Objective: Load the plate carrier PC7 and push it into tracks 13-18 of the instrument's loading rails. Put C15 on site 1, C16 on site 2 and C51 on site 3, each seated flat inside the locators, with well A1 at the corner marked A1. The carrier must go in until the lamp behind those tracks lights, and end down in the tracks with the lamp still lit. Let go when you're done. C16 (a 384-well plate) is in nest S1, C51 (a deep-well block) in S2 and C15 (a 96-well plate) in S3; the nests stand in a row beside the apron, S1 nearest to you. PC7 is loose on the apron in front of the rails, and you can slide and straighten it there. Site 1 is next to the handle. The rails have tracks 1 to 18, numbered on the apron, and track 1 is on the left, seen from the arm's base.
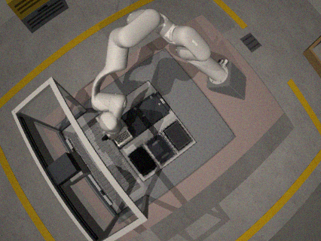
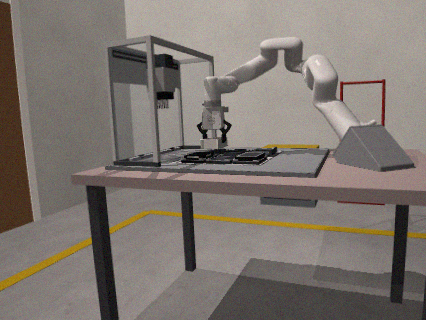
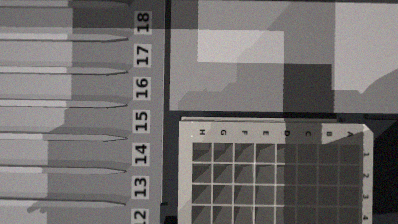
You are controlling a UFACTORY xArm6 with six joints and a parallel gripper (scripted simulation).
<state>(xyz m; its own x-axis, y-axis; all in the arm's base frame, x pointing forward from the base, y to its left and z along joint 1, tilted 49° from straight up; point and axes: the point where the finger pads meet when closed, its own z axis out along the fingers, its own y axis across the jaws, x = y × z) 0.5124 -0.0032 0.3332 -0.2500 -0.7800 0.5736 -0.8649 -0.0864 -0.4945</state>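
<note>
Now: hand 10 cm past the plate carrier PC7, 5 cm above it and 3 cm to the right of it. The rest, counted from my hand: black 96-well plate: 18 cm to the left, 4 cm below, 4 cm ahead; pale well plate: 1 cm below; A1 mark: 16 cm to the left, 12 cm behind, 5 cm below.
</note>
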